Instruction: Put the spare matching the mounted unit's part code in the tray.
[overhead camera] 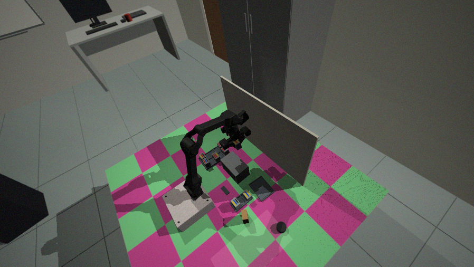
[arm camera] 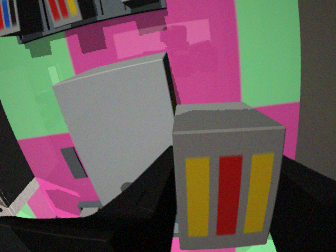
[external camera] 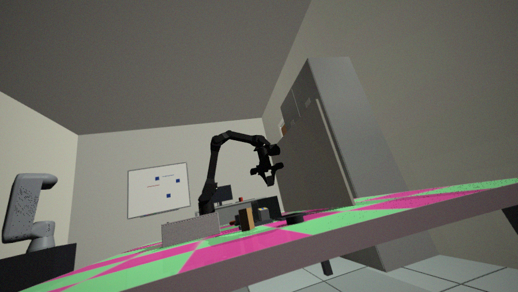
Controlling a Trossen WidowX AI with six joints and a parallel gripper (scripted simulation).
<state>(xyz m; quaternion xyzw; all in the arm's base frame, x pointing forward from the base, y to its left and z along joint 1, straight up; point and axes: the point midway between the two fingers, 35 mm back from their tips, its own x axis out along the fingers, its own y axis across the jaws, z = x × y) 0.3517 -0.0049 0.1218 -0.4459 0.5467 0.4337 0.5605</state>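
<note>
My gripper tip is now 6 cm past the dark flat tray, 23 cm to the left of it and 17 cm above it. Also, from my gripper tip: grey mounted unit: 7 cm behind, 2 cm to the right, 12 cm below; tall board: 16 cm ahead, 6 cm to the right, 5 cm above; grey spare: 3 cm above.
</note>
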